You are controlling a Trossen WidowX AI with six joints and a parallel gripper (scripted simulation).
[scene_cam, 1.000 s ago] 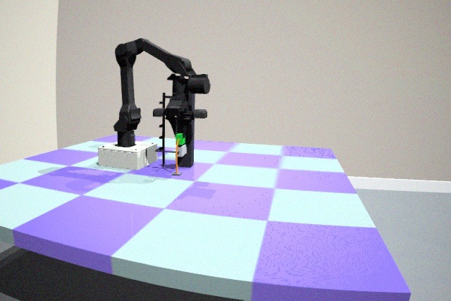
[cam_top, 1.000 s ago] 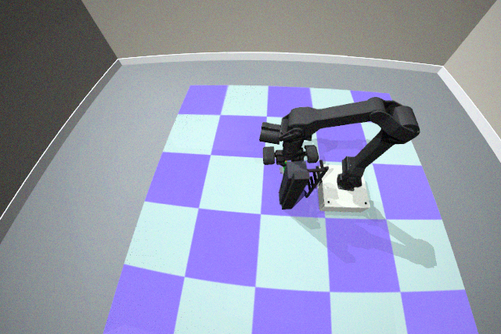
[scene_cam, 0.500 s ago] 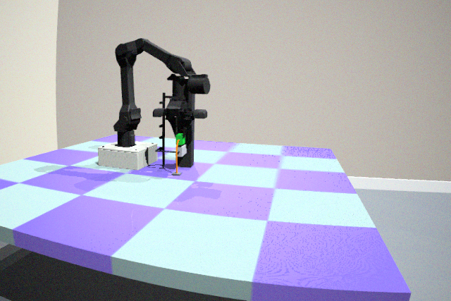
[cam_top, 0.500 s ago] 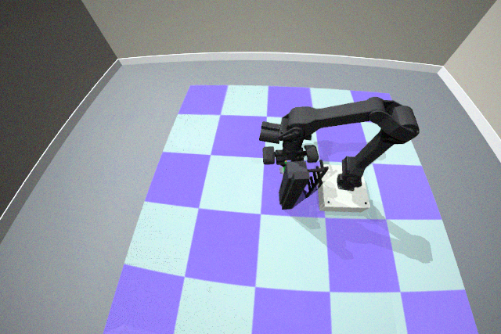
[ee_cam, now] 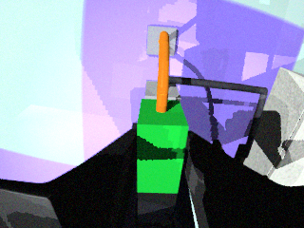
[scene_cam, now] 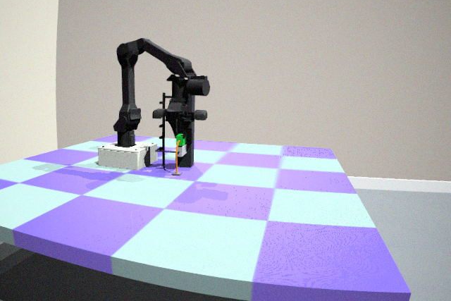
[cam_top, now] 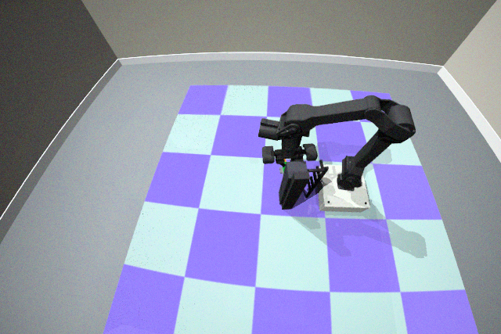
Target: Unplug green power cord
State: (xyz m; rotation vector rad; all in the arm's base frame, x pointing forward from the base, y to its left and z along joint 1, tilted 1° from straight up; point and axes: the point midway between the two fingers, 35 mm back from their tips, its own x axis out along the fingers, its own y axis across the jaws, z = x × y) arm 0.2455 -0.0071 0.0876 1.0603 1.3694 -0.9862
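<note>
My gripper tip is 10 mm past the green plug and 30 mm to the right of it.
</note>
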